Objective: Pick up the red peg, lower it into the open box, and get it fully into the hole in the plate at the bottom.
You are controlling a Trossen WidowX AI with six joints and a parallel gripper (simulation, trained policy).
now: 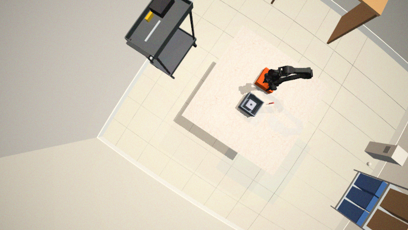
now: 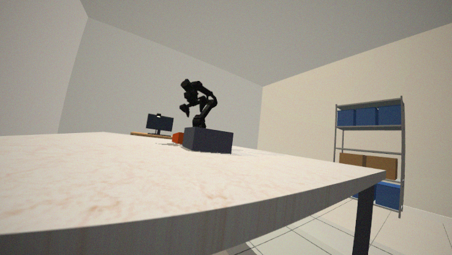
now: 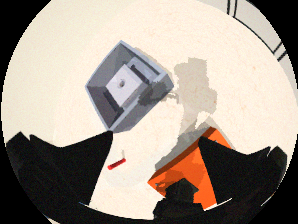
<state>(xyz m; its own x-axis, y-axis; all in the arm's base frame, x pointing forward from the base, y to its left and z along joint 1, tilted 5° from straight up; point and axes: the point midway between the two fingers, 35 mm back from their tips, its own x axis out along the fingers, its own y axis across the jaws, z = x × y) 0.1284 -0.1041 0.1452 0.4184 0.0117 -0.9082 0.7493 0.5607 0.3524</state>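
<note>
Now: gripper tip 21 cm to the right of the red peg, 15 cm above it and 4 cm short of it. The rest, counted from my gripper tip: dark box (18 cm ahead, 16 cm below, 2 cm to the left); then pale plate (18 cm ahead, 14 cm below, 2 cm to the left).
</note>
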